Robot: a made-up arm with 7 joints. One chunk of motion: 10 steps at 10 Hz.
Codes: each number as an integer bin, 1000 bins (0 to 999) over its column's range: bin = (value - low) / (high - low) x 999, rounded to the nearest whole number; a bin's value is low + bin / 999 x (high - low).
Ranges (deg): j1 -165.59..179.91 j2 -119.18..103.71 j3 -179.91..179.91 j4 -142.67..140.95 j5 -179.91..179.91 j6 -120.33..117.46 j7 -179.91..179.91
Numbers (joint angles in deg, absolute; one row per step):
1: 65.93 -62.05 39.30 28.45 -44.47 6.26 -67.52
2: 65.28 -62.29 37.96 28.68 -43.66 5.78 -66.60
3: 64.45 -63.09 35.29 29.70 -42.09 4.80 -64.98
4: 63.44 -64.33 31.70 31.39 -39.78 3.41 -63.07
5: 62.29 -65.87 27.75 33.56 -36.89 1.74 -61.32
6: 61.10 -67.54 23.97 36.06 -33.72 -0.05 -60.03
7: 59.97 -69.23 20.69 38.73 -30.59 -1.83 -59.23
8: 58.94 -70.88 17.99 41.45 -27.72 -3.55 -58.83
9: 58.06 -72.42 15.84 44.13 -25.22 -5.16 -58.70
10: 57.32 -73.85 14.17 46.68 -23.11 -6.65 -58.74
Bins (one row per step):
1: 669 256 609 603 376 532 312
2: 668 255 605 604 378 530 315
3: 665 251 597 607 383 526 319
4: 662 246 588 613 389 520 324
5: 659 239 577 621 397 513 329
6: 655 231 566 630 406 505 333
7: 652 224 557 639 415 498 335
8: 649 216 549 649 423 491 336
9: 647 210 543 658 429 484 337
10: 645 203 539 667 435 478 336

